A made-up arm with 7 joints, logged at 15 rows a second.
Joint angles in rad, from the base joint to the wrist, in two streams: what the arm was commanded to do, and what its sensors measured. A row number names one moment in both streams.
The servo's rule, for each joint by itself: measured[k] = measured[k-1] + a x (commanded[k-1-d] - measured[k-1]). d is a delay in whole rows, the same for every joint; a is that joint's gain. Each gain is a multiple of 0.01, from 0.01 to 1. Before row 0 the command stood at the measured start. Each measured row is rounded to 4 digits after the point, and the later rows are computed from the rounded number. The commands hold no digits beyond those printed.
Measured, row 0: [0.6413 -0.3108 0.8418 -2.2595 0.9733 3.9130 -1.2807]
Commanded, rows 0 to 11: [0.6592 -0.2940 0.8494 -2.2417 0.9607 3.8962 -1.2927]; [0.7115 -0.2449 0.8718 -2.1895 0.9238 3.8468 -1.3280]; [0.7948 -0.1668 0.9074 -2.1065 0.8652 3.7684 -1.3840]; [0.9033 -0.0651 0.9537 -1.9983 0.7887 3.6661 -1.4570]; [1.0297 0.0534 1.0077 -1.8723 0.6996 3.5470 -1.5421]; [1.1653 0.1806 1.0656 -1.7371 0.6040 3.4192 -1.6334]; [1.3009 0.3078 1.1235 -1.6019 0.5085 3.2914 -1.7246]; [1.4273 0.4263 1.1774 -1.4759 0.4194 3.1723 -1.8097]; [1.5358 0.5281 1.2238 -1.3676 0.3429 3.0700 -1.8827]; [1.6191 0.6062 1.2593 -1.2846 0.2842 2.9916 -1.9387]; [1.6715 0.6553 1.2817 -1.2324 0.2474 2.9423 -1.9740]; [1.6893 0.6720 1.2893 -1.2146 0.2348 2.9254 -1.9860]
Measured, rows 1 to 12: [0.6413 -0.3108 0.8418 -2.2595 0.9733 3.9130 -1.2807]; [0.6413 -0.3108 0.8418 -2.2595 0.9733 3.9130 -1.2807]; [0.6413 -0.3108 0.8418 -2.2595 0.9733 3.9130 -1.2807]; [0.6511 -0.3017 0.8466 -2.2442 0.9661 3.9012 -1.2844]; [0.6843 -0.2710 0.8625 -2.1972 0.9420 3.8631 -1.2979]; [0.7451 -0.2147 0.8908 -2.1192 0.8982 3.7968 -1.3246]; [0.8321 -0.1339 0.9304 -2.0152 0.8358 3.7053 -1.3656]; [0.9408 -0.0328 0.9791 -1.8923 0.7582 3.5945 -1.4203]; [1.0643 0.0824 1.0336 -1.7588 0.6703 3.4718 -1.4864]; [1.1944 0.2041 1.0902 -1.6239 0.5781 3.3455 -1.5602]; [1.3225 0.3241 1.1451 -1.4966 0.4876 3.2243 -1.6375]; [1.4398 0.4343 1.1947 -1.3857 0.4051 3.1163 -1.7135]
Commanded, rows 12 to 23: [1.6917 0.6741 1.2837 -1.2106 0.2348 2.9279 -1.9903]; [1.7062 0.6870 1.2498 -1.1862 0.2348 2.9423 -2.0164]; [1.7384 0.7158 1.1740 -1.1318 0.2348 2.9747 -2.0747]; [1.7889 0.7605 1.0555 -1.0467 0.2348 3.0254 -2.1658]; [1.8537 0.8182 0.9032 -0.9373 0.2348 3.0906 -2.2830]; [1.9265 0.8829 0.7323 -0.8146 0.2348 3.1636 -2.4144]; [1.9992 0.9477 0.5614 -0.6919 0.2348 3.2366 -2.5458]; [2.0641 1.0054 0.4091 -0.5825 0.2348 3.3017 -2.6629]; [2.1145 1.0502 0.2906 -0.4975 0.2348 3.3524 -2.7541]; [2.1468 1.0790 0.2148 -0.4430 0.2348 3.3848 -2.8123]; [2.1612 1.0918 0.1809 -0.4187 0.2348 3.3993 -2.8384]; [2.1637 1.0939 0.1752 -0.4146 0.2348 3.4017 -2.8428]
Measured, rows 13 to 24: [1.5384 0.5271 1.2354 -1.2988 0.3362 3.0290 -1.7833]; [1.6116 0.5963 1.2646 -1.2417 0.2856 2.9683 -1.8424]; [1.6543 0.6372 1.2802 -1.2184 0.2566 2.9383 -1.8869]; [1.6749 0.6571 1.2824 -1.2117 0.2442 2.9310 -1.9190]; [1.6921 0.6732 1.2619 -1.1898 0.2388 2.9389 -1.9492]; [1.7176 0.6962 1.2065 -1.1399 0.2365 2.9640 -1.9881]; [1.7568 0.7309 1.1114 -1.0597 0.2355 3.0070 -2.0432]; [1.8101 0.7780 0.9802 -0.9544 0.2351 3.0655 -2.1175]; [1.8741 0.8346 0.8240 -0.8342 0.2349 3.1342 -2.2095]; [1.9429 0.8957 0.6586 -0.7118 0.2348 3.2059 -2.3138]; [2.0096 0.9549 0.5014 -0.6006 0.2348 3.2730 -2.4220]; [2.0673 1.0064 0.3686 -0.5119 0.2348 3.3286 -2.5250]
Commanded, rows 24 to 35: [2.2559 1.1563 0.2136 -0.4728 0.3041 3.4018 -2.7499]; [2.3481 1.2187 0.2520 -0.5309 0.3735 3.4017 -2.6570]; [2.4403 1.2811 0.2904 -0.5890 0.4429 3.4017 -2.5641]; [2.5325 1.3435 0.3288 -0.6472 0.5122 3.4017 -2.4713]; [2.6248 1.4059 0.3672 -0.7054 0.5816 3.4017 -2.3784]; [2.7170 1.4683 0.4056 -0.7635 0.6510 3.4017 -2.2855]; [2.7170 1.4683 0.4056 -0.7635 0.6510 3.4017 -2.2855]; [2.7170 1.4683 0.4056 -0.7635 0.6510 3.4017 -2.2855]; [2.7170 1.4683 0.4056 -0.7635 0.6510 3.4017 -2.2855]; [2.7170 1.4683 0.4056 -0.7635 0.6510 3.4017 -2.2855]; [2.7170 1.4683 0.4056 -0.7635 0.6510 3.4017 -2.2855]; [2.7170 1.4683 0.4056 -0.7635 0.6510 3.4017 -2.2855]
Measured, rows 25 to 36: [2.1110 1.0456 0.2717 -0.4526 0.2348 3.3679 -2.6141]; [2.1386 1.0705 0.2145 -0.4234 0.2348 3.3899 -2.6836]; [2.1524 1.0831 0.1897 -0.4158 0.2348 3.3982 -2.7330]; [2.2093 1.1226 0.2048 -0.4648 0.2743 3.4007 -2.7382]; [2.2856 1.1745 0.2345 -0.5216 0.3308 3.4014 -2.7130]; [2.3707 1.2321 0.2697 -0.5796 0.3947 3.4016 -2.6668]; [2.4597 1.2923 0.3069 -0.6377 0.4617 3.4017 -2.6062]; [2.5505 1.3536 0.3449 -0.6959 0.5300 3.4017 -2.5356]; [2.6421 1.4155 0.3831 -0.7540 0.5990 3.4017 -2.4581]; [2.6833 1.4440 0.3973 -0.7622 0.6286 3.4017 -2.4046]; [2.7018 1.4571 0.4025 -0.7633 0.6414 3.4017 -2.3677]; [2.7102 1.4631 0.4045 -0.7635 0.6469 3.4017 -2.3422]
